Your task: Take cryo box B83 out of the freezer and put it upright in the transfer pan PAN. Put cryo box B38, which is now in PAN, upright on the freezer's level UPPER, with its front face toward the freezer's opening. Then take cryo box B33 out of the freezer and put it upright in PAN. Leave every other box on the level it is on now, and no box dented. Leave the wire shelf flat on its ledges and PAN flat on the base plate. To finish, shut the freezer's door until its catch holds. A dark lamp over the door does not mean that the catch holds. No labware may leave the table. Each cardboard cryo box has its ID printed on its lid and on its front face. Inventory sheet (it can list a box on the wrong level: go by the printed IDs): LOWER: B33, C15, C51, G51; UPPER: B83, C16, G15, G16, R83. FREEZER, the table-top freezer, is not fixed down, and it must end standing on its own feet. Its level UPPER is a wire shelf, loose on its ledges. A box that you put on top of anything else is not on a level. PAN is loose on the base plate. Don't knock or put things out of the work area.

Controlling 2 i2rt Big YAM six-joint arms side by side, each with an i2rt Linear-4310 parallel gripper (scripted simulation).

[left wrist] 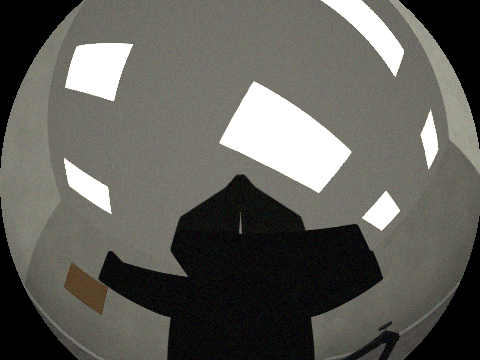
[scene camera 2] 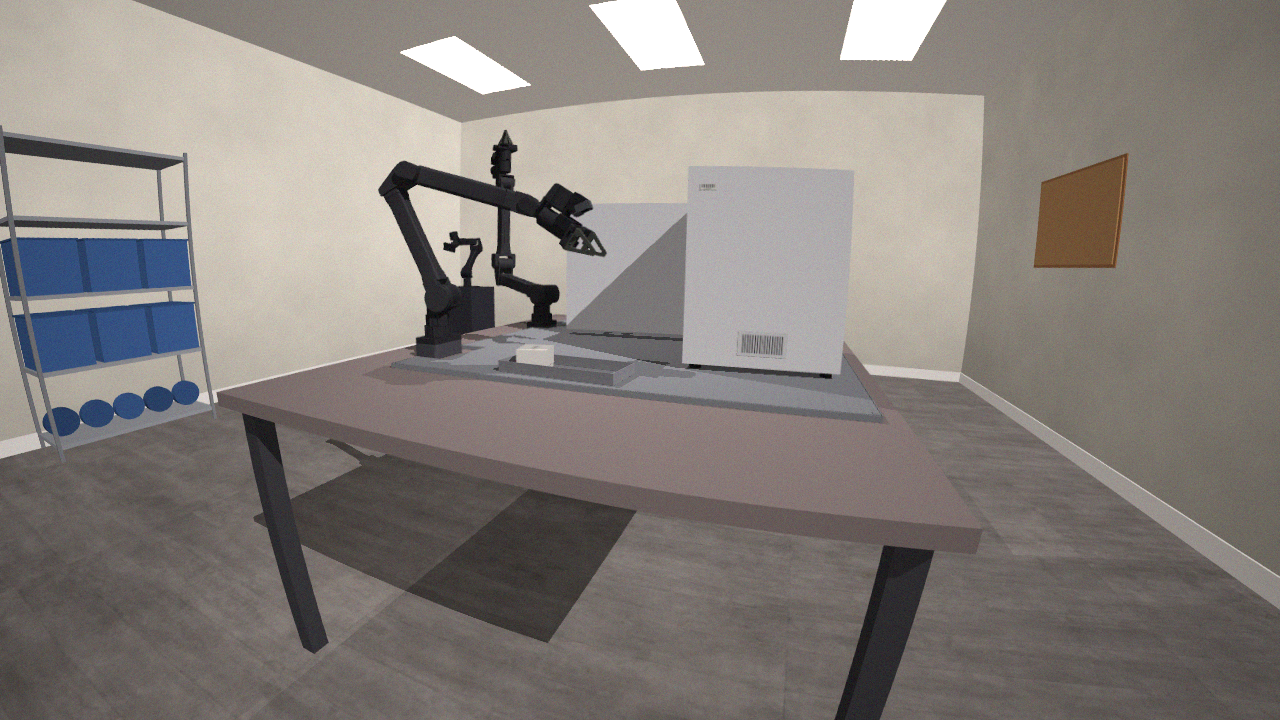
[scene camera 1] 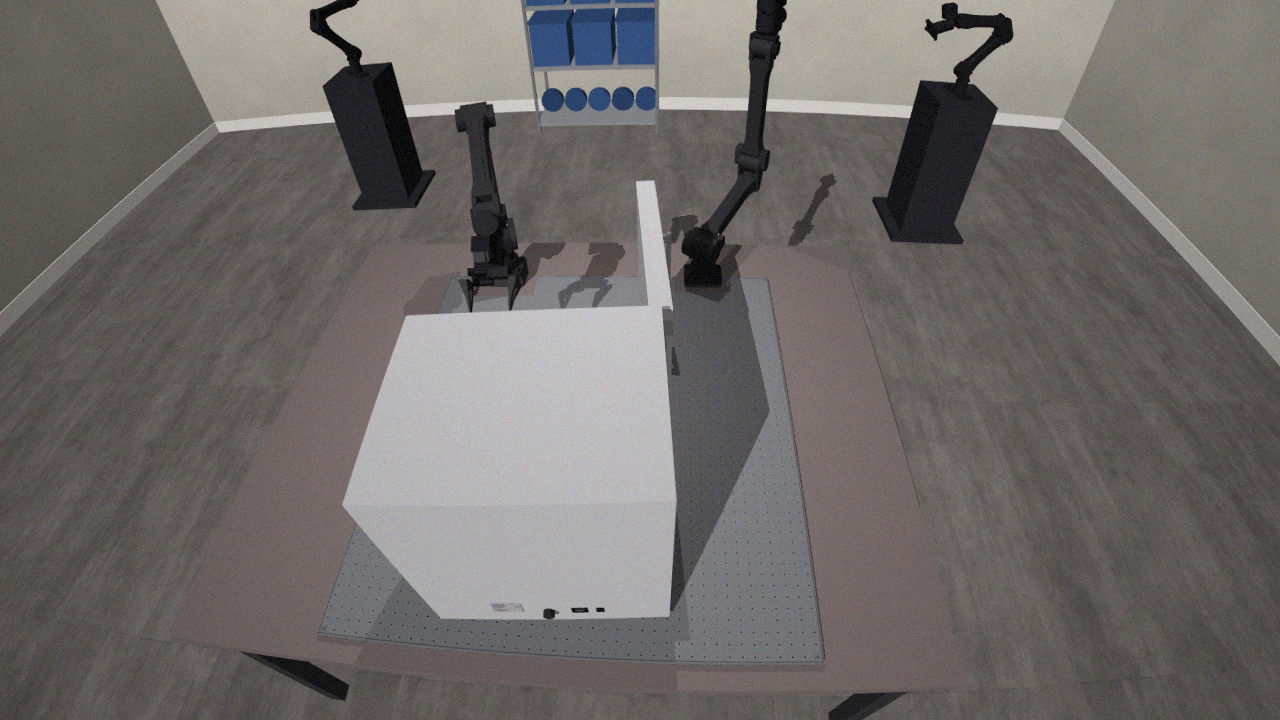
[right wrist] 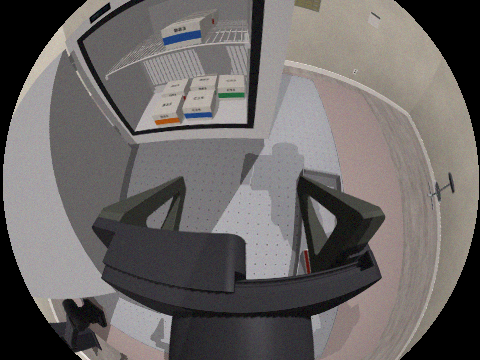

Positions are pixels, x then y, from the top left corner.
My right gripper shows in scene camera 2, in scene camera 1 (490, 311) and in the right wrist view; in the left wrist view it is out of frame. A freezer shows in scene camera 2 (768, 249), in scene camera 1 (515, 462) and in the right wrist view (128, 97); in the left wrist view it is out of frame. A transfer pan shows in scene camera 2 (598, 371) and in the right wrist view (299, 269); in the left wrist view it is out of frame, in scene camera 1 it is hidden by the freezer. An orange-banded cryo box shows in the right wrist view (168, 111); in the left wrist view it is out of frame, in scene camera 2 it is hidden by the freezer, in scene camera 1 it is hidden by the freezer. The same spot on my right gripper: (right wrist: 210, 262) is (scene camera 2: 583, 227).
